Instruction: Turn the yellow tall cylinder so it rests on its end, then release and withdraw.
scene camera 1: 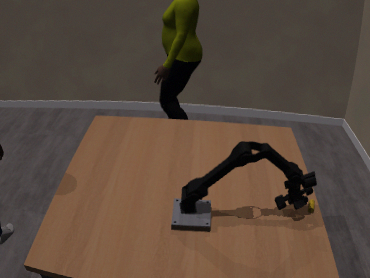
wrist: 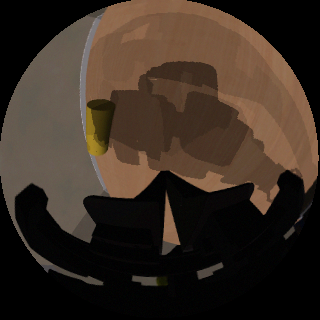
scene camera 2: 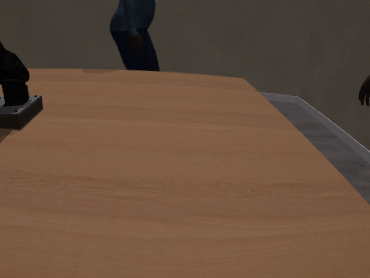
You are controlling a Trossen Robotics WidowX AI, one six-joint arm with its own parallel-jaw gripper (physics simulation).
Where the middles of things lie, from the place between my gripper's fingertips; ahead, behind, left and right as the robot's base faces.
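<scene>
Looking at where my gripper is, I find it 4 cm past the yellow cylinder point(wrist: 99, 112) and 9 cm to the left of it.
</scene>
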